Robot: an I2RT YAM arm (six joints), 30 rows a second.
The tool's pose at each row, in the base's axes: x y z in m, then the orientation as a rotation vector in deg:
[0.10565, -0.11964, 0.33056, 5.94, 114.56, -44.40]
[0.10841, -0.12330, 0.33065, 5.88, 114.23, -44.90]
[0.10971, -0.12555, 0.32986, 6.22, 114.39, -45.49]
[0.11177, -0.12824, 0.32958, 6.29, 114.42, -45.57]
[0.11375, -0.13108, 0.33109, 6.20, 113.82, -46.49]
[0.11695, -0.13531, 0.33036, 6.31, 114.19, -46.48]
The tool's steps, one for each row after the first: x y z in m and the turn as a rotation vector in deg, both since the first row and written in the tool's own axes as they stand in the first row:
[-0.00071, -0.00193, 0.00410, 0.39, -0.23, -0.20]
[-0.00025, -0.00285, 0.00661, 0.89, 0.11, -0.29]
[-0.00051, -0.00409, 0.00977, 0.97, 0.17, -0.29]
[-0.00214, -0.00634, 0.01233, 1.70, -0.24, -0.64]
[-0.00230, -0.00816, 0.01736, 1.65, 0.13, -0.65]

